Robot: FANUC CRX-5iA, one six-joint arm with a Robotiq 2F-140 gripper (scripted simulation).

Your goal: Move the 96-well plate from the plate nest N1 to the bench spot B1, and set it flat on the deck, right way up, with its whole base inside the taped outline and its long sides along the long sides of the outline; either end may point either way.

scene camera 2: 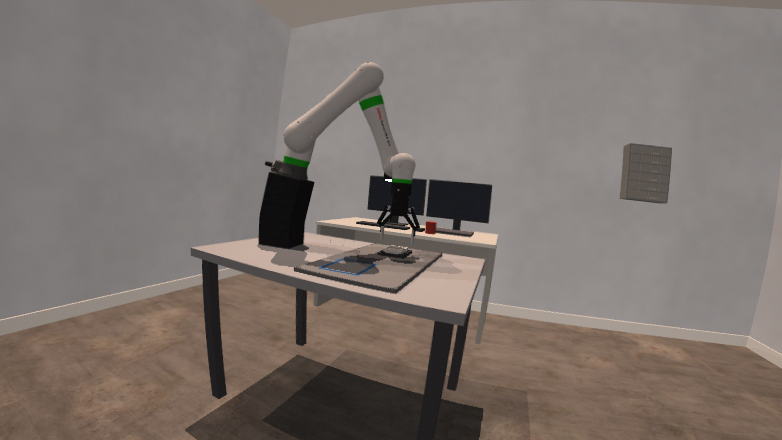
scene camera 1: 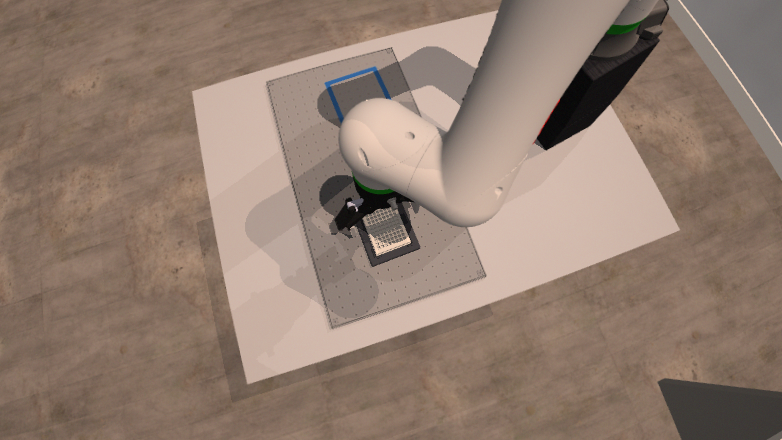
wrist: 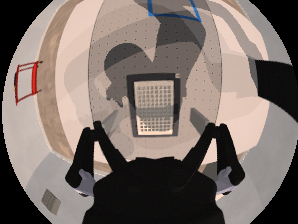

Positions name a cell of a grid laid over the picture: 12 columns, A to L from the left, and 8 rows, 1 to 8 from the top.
Labels:
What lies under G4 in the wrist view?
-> A white 96-well plate.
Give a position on a dark plate nest N1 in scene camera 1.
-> G5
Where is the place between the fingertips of the gripper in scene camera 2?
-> G5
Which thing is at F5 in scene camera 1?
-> A white 96-well plate.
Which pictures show the gripper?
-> Scene camera 2, scene camera 1 and the wrist view: all of them.

